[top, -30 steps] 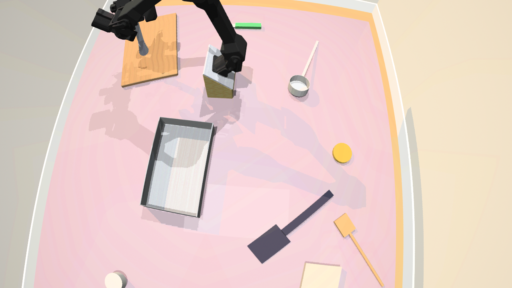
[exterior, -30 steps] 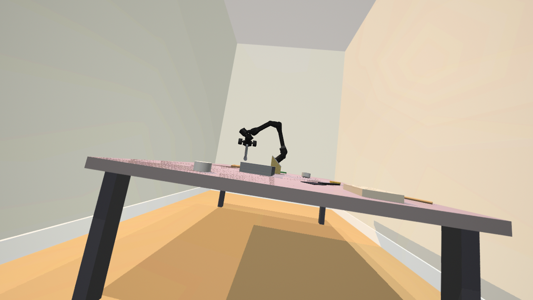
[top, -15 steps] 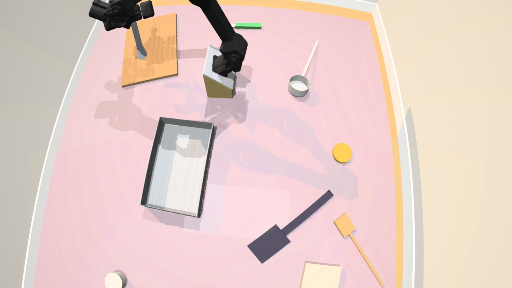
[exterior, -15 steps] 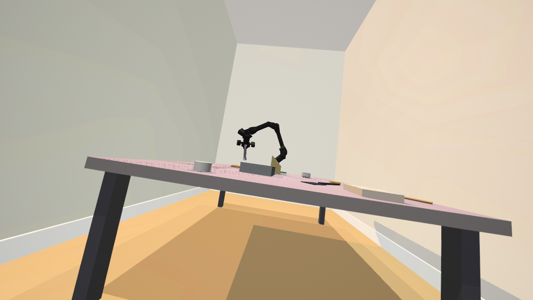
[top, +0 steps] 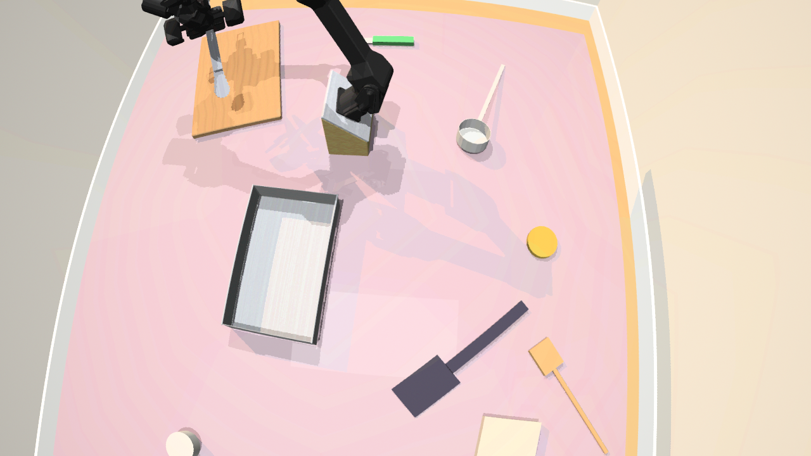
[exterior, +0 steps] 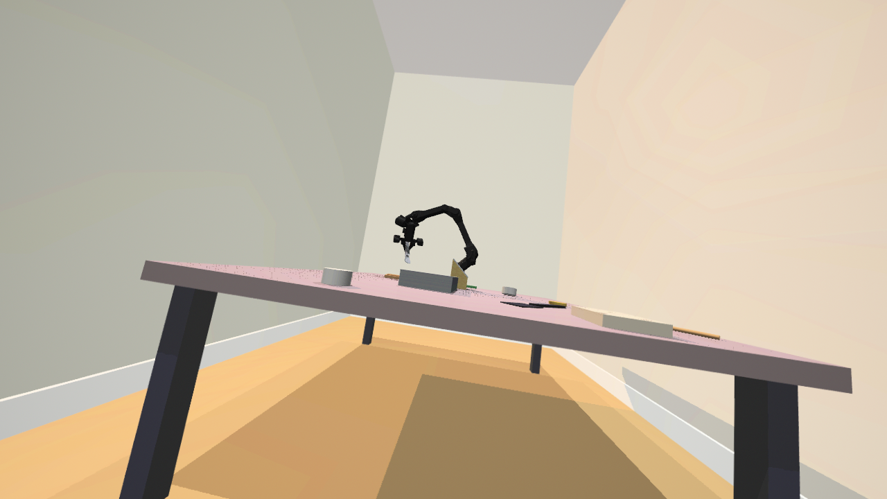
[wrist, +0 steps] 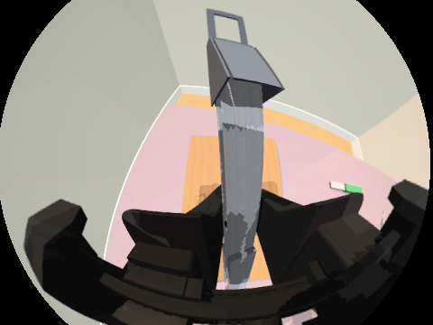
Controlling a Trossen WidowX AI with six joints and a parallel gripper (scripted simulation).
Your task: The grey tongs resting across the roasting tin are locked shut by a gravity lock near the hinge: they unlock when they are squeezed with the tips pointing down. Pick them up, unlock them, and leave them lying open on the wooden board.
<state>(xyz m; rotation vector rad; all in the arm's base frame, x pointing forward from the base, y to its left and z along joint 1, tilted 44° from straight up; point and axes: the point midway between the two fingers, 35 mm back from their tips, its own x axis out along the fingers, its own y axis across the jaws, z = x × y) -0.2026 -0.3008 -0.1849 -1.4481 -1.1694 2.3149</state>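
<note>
The wooden board lies 20 mm ahead of my gripper tip, 20 mm to the left of it and 170 mm below it. The rest, counted from my gripper tip: yellow disc 480 mm ahead, 770 mm to the left, 170 mm below; green-handled tool 80 mm behind, 400 mm to the left, 170 mm below; roasting tin 540 mm ahead, 220 mm to the left, 150 mm below.
</note>
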